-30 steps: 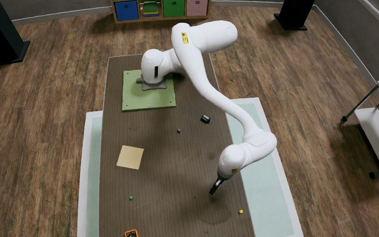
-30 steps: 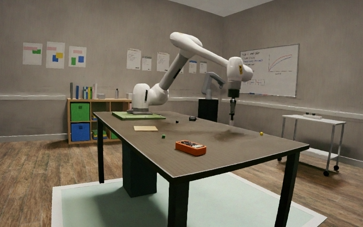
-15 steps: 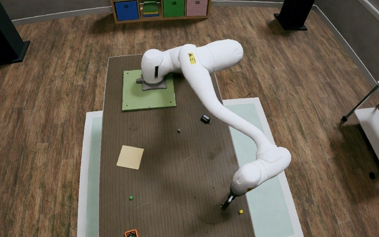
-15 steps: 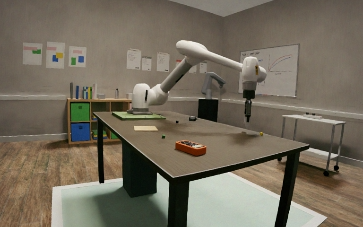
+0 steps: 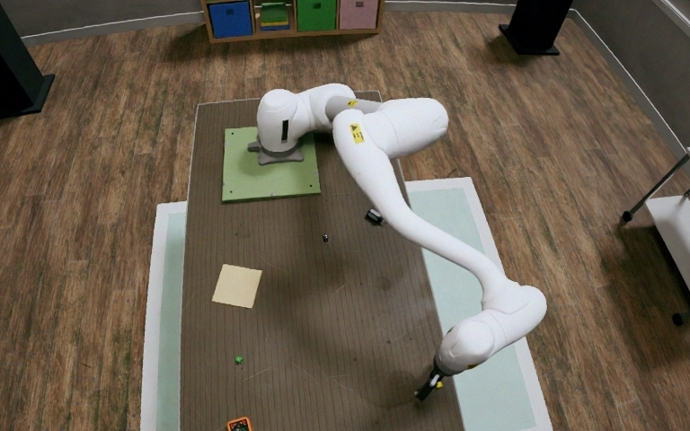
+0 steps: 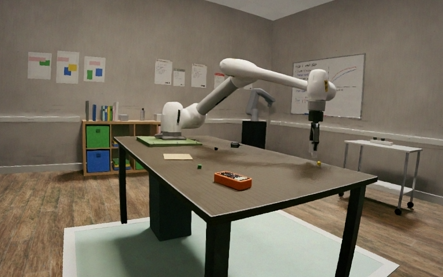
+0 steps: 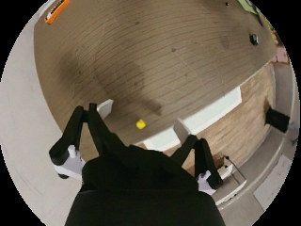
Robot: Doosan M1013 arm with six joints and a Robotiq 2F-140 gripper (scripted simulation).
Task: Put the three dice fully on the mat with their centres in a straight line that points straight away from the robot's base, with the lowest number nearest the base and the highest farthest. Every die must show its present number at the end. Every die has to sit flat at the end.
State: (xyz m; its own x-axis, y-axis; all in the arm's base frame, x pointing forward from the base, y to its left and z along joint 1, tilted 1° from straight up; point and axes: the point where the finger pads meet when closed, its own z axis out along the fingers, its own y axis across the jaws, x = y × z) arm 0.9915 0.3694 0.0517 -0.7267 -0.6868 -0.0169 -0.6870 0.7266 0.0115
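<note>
The yellow die lies 50 mm below my hand, 30 mm to the left of it and 30 mm ahead of it. The rest, counted from my hand: small dark die: 550 mm behind, 240 mm to the right, 50 mm below; small black object: 600 mm behind, 40 mm to the right, 40 mm below; green die: 570 mm to the right, 150 mm behind, 50 mm below.
</note>
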